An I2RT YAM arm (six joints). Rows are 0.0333 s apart.
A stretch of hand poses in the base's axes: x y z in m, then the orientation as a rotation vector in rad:
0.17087, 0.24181, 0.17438, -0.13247, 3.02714, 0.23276
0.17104, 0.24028, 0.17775, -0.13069, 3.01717, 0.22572
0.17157, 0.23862, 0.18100, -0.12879, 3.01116, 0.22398
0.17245, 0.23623, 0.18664, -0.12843, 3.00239, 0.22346
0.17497, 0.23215, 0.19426, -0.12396, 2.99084, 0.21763
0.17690, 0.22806, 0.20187, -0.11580, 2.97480, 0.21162
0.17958, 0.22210, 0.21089, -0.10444, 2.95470, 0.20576
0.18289, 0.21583, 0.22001, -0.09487, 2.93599, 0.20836
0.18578, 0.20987, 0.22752, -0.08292, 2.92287, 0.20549
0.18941, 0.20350, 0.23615, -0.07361, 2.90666, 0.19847
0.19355, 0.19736, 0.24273, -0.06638, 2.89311, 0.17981
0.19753, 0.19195, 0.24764, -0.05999, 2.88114, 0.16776
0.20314, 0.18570, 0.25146, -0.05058, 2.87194, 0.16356
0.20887, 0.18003, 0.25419, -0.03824, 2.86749, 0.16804
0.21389, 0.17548, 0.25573, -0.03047, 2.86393, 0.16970
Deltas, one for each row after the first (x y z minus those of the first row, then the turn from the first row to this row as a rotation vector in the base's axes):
0.00017, -0.00153, 0.00337, -0.00361, -0.01059, -0.00190
0.00070, -0.00319, 0.00662, -0.00413, -0.01672, -0.00349
0.00158, -0.00558, 0.01226, -0.00366, -0.02547, -0.00415
0.00410, -0.00966, 0.01988, -0.00628, -0.03747, -0.00788
0.00603, -0.01375, 0.02749, -0.00851, -0.05389, -0.01431
0.00871, -0.01971, 0.03651, -0.01020, -0.07424, -0.02312
0.01202, -0.02598, 0.04563, -0.00644, -0.09238, -0.03041
0.01491, -0.03194, 0.05314, -0.00675, -0.10542, -0.03929
0.01854, -0.03831, 0.06177, -0.00969, -0.12195, -0.04678
0.02268, -0.04445, 0.06835, -0.02088, -0.13693, -0.05323
0.02666, -0.04986, 0.07326, -0.02784, -0.14968, -0.05878
0.03227, -0.05611, 0.07708, -0.02960, -0.15887, -0.06596
0.03800, -0.06178, 0.07981, -0.02571, -0.16244, -0.07454
0.04302, -0.06633, 0.08135, -0.02399, -0.16552, -0.08005

